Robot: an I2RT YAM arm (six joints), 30 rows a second.
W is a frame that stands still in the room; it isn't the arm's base.
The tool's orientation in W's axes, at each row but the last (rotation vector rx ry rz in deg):
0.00 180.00 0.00
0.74 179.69 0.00
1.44 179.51 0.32
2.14 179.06 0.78
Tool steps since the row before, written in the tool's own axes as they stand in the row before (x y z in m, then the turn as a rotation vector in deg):
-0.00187 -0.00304 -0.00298 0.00 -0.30 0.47
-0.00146 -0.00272 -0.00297 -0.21 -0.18 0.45
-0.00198 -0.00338 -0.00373 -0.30 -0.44 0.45
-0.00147 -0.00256 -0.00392 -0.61 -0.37 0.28
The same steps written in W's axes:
0.00187 -0.00304 0.00298 0.00 -0.30 -0.47
0.00142 -0.00273 0.00298 0.21 -0.18 -0.45
0.00189 -0.00342 0.00373 0.30 -0.44 -0.45
0.00134 -0.00263 0.00392 0.61 -0.38 -0.27

